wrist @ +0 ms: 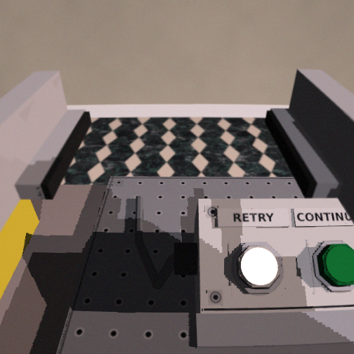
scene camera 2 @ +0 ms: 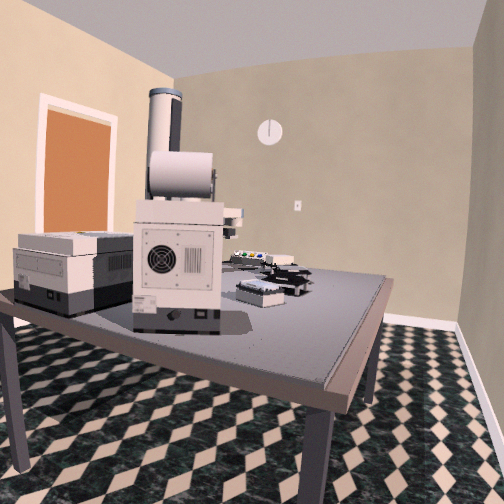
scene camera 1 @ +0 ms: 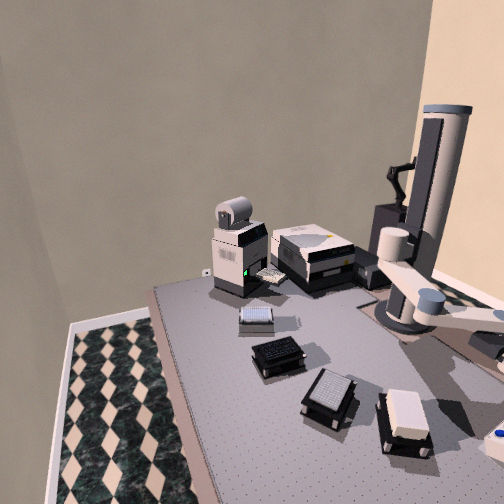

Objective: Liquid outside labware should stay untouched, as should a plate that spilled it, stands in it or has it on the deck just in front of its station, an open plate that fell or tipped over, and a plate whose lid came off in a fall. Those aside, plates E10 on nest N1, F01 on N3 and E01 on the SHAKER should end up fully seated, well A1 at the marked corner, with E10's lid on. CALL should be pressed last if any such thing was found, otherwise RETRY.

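Note:
My gripper [wrist: 178, 95] is shut and empty in the wrist view, above and in front of the button panel [wrist: 207, 255] [scene camera 2: 245, 258]. The white RETRY button [wrist: 259, 266] is below the fingers, right of centre; the green CONTINUE button [wrist: 340, 265] is at the right edge. CALL does not show readably. In scene camera 1, a pale plate [scene camera 1: 256, 315] sits on a light block, a black plate [scene camera 1: 279, 348] on a black nest, a grey-white plate [scene camera 1: 332, 389] on another, and a tall white piece [scene camera 1: 408, 411] on the fourth. Plate names and A1 corners are unreadable. I can make out no liquid.
A white sealer-like machine [scene camera 1: 240, 257] [scene camera 2: 177, 255] with a roll on top holds out a tray with a pale plate-like piece [scene camera 1: 271, 275]. A wide white-and-black instrument [scene camera 1: 315, 255] [scene camera 2: 55, 270] stands beside it. A black block [wrist: 186, 258] is on the panel's left side.

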